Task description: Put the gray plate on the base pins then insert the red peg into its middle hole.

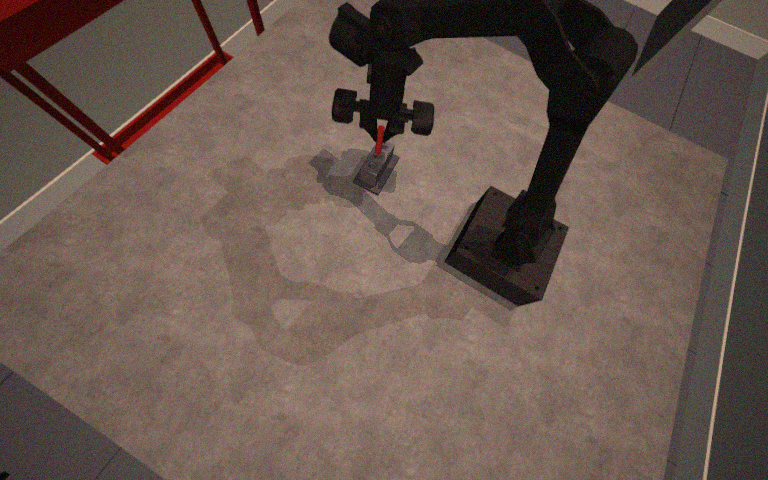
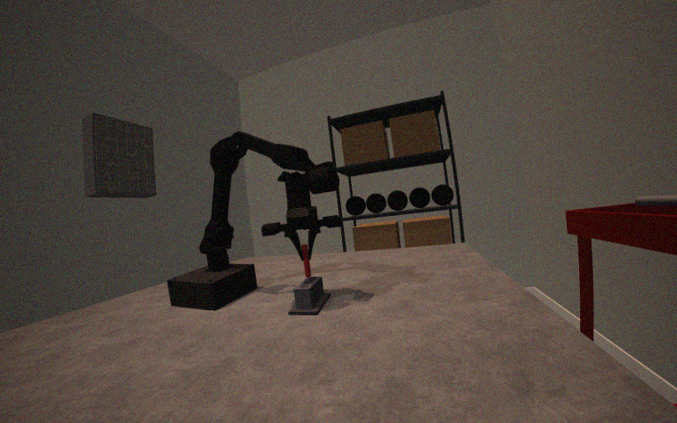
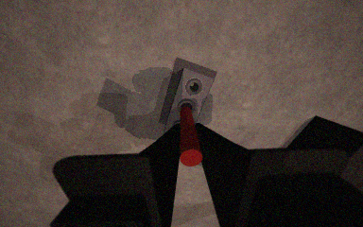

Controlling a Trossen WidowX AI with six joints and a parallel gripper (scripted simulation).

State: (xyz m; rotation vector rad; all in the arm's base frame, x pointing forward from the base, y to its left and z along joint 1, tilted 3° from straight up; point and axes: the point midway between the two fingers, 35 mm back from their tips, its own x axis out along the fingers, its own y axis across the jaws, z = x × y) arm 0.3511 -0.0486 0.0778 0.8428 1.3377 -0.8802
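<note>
Now: the red peg right at my gripper tip. The rest, counted from my gripper tip: flat dark base 11 cm below; gray plate 7 cm below.
</note>
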